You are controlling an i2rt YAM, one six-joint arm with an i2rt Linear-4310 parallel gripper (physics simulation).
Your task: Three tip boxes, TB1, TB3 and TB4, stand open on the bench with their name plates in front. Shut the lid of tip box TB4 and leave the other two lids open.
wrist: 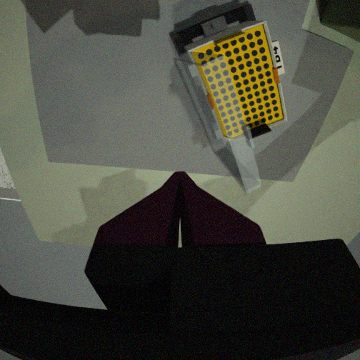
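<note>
Tip box TB4 (260, 85) stands at the upper right of the wrist view, with a yellow, dark-holed tip rack in it. Its name plate (278, 57) shows at its right side, turned sideways and partly legible. Its clear lid (246, 167) is open; it rises on the box's left side and overlaps part of the rack in the view. My gripper (179, 180) is shut, with nothing between its dark red fingertips. The tips are below and left of the box in the view, apart from the lid. TB1 and TB3 cannot be made out.
A dark holder or bracket (214, 25) shows at the box's top end. A dark green object (342, 17) is cut off at the top right corner. Dark shadows fall on the grey surface at the upper left. A pale green band (90, 175) borders the grey area.
</note>
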